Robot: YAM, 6 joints.
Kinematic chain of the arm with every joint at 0, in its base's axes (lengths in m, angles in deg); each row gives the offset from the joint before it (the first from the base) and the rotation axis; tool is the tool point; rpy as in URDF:
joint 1: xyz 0 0 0.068 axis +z
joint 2: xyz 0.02 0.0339 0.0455 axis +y
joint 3: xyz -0.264 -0.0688 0 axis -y
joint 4: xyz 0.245 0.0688 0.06 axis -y
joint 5: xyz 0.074 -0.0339 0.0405 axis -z
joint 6: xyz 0.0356 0 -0.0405 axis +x
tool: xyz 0 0 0 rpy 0 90 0
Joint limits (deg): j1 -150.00..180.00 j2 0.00..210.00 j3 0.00..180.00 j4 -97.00..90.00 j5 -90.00..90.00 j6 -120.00..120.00
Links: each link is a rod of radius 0.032 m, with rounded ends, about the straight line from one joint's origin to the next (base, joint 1, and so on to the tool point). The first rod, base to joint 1, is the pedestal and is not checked.
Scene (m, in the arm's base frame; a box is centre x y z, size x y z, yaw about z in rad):
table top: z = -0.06
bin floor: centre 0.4 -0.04 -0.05 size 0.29 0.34 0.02 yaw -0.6
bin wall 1: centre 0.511 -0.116 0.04 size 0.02 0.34 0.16 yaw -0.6
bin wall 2: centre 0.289 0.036 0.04 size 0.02 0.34 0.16 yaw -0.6
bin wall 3: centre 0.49 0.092 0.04 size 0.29 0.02 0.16 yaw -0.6
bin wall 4: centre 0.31 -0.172 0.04 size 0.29 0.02 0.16 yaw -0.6
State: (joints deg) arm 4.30 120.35 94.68 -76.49 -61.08 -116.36
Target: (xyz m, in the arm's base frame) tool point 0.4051 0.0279 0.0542
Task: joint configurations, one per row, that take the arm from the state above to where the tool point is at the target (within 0.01 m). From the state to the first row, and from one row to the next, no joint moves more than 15 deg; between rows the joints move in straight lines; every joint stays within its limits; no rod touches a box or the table.
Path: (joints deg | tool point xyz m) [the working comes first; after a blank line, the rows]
Joints at the target: -0.41 142.86 96.67 -68.56 -59.87 -116.36
Straight joint move there: clear.

1: 1.95 131.60 95.67 -72.53 -60.47 -116.36 | 0.3986 0.0446 0.1289
2: -0.41 142.86 96.67 -68.56 -59.87 -116.36 | 0.4051 0.0279 0.0542

